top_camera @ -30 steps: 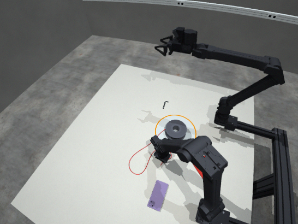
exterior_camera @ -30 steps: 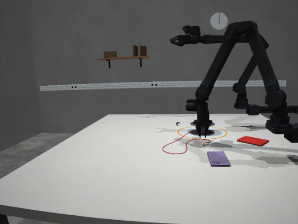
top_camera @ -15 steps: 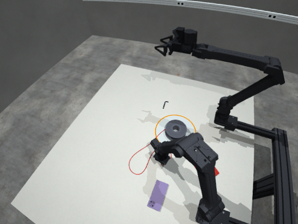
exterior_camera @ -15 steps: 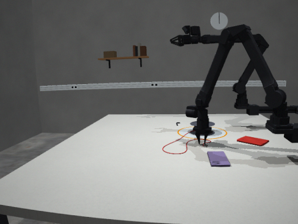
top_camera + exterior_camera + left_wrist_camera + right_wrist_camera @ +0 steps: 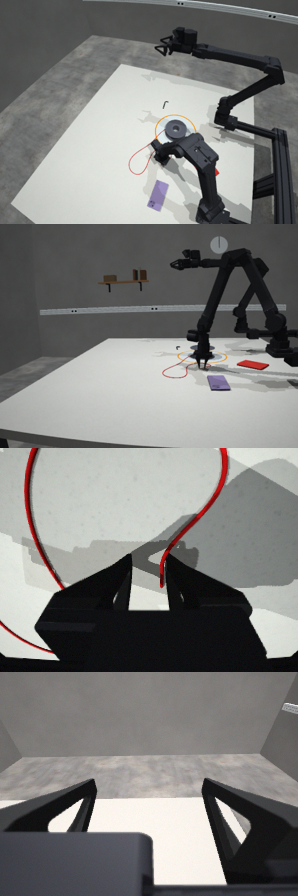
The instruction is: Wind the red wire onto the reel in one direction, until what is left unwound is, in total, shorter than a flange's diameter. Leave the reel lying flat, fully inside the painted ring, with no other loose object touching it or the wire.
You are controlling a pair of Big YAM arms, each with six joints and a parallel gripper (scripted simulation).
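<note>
Right now the dark grey reel is 21 cm behind my right hand, 17 cm to the left of it and 62 cm below it. Round my right hand: orange painted ring (21 cm behind, 17 cm to the left, 65 cm below); then small black hex key (4 cm behind, 10 cm to the right, 65 cm below).
</note>
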